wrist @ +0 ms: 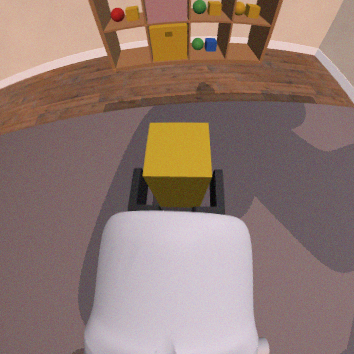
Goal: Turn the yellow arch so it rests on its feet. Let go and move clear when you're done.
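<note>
The yellow arch is in the wrist view, just above the middle, and looks like a tall block. One bright yellow face and a darker face toward me show; its opening and feet do not show, so I cannot tell which way they point. My gripper is open, with one black finger on each side of the arch's darker face. The lower part of that face lies between the fingers, with its bottom end near the gripper's body. Whether either finger touches it is not clear.
The arch and gripper are over a grey-mauve surface crossed by dark shadows. Beyond its far edge are a wooden floor and a wooden shelf unit holding small balls, blocks and a yellow box.
</note>
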